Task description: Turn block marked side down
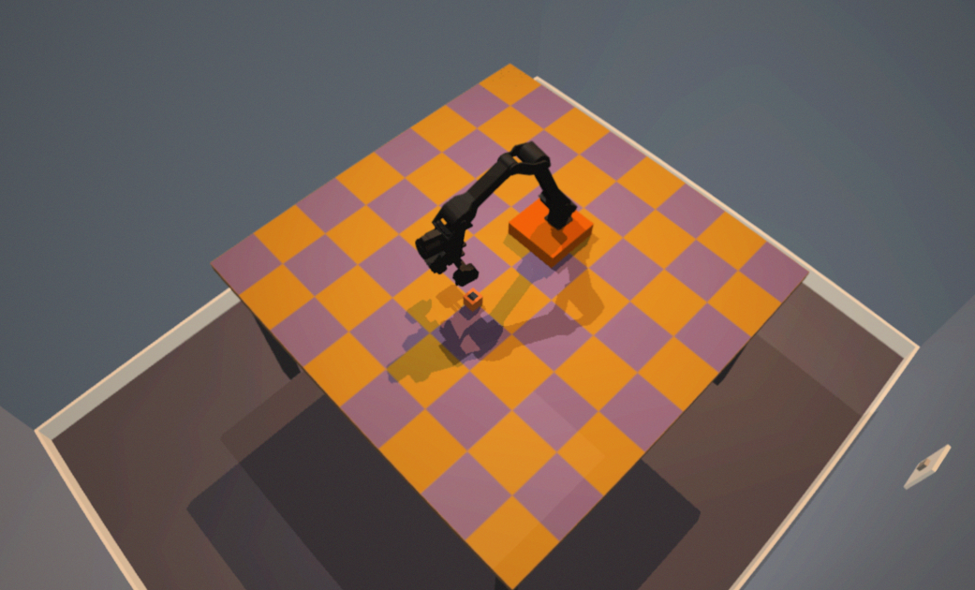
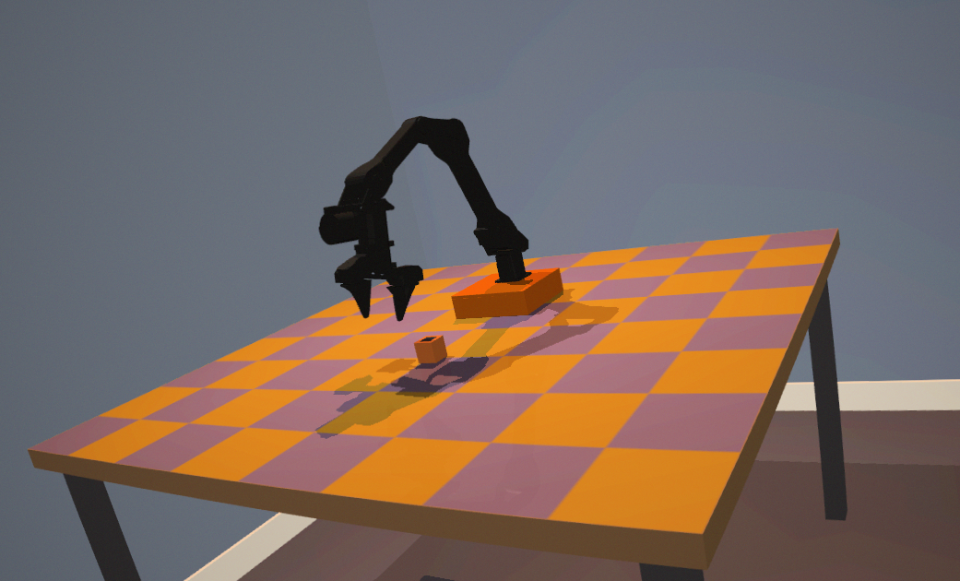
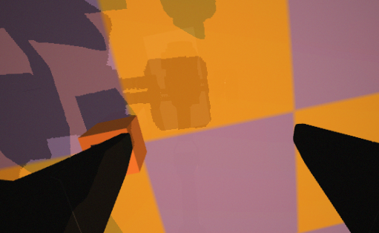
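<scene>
My gripper tip is 20 mm past the small orange block, 80 mm to the right of it and 60 mm above it.
</scene>
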